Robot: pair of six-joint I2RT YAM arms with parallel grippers.
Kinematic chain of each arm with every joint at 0, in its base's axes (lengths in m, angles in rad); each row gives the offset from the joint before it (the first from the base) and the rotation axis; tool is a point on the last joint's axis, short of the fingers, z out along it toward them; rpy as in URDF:
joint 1: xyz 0 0 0.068 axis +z
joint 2: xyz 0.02 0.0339 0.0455 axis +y
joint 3: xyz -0.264 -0.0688 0 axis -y
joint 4: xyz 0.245 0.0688 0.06 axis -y
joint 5: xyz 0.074 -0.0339 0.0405 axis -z
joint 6: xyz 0.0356 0 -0.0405 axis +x
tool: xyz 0 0 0 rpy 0 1.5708 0
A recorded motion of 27 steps. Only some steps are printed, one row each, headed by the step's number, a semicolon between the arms.
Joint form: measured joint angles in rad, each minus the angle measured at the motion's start. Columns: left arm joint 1, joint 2, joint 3, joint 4, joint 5, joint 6; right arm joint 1, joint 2, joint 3, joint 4, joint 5, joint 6.
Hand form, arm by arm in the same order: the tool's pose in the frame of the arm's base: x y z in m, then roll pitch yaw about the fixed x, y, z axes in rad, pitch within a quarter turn. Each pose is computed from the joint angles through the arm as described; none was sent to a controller.
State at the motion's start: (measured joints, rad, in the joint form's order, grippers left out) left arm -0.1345 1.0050 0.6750 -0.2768 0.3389 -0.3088; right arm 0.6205 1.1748 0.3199 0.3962 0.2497 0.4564
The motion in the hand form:
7: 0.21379 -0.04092 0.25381 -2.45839 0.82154 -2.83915; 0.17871 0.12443 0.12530 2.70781 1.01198 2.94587
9: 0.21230 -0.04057 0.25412 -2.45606 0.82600 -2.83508; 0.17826 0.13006 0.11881 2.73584 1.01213 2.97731
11: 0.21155 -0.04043 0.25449 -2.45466 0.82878 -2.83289; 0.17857 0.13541 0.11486 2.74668 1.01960 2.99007
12: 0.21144 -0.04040 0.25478 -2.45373 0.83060 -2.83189; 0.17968 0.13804 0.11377 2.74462 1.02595 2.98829
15: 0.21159 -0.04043 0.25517 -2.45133 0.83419 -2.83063; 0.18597 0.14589 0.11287 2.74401 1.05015 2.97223
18: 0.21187 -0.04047 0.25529 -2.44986 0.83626 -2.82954; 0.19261 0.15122 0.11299 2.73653 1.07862 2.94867
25: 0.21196 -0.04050 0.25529 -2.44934 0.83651 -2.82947; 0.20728 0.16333 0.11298 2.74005 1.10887 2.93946
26: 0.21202 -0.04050 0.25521 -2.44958 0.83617 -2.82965; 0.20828 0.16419 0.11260 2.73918 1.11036 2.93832
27: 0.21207 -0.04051 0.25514 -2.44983 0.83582 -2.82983; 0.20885 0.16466 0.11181 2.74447 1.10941 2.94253
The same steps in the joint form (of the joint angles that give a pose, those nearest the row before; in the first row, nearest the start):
7: -0.0004 -0.0072 -0.0019 0.0072 -0.0012 -0.0019; 0.0374 0.1633 -0.0786 0.1713 0.0587 -0.0237
9: 0.0000 -0.0160 -0.0061 0.0077 -0.0031 -0.0027; 0.0618 0.2175 -0.0774 0.2133 0.0782 -0.0237
11: 0.0000 -0.0206 -0.0076 0.0076 -0.0042 -0.0031; 0.0824 0.2616 -0.0725 0.2529 0.0976 -0.0229
12: 0.0000 -0.0218 -0.0076 0.0084 -0.0046 -0.0031; 0.0893 0.2827 -0.0671 0.2736 0.1057 -0.0229
15: 0.0000 -0.0221 -0.0076 0.0118 -0.0042 -0.0027; 0.1019 0.3399 -0.0377 0.3178 0.1392 -0.0248
18: 0.0000 -0.0214 -0.0076 0.0149 -0.0042 -0.0027; 0.1038 0.3846 -0.0130 0.3617 0.1656 -0.0339
25: 0.0000 -0.0210 -0.0076 0.0156 -0.0038 -0.0027; 0.1041 0.4646 0.0530 0.4002 0.1884 -0.0519
26: 0.0000 -0.0206 -0.0076 0.0157 -0.0038 -0.0027; 0.1041 0.4719 0.0572 0.4047 0.1892 -0.0526
27: 0.0000 -0.0202 -0.0076 0.0156 -0.0038 -0.0027; 0.1041 0.4780 0.0599 0.4059 0.1900 -0.0530

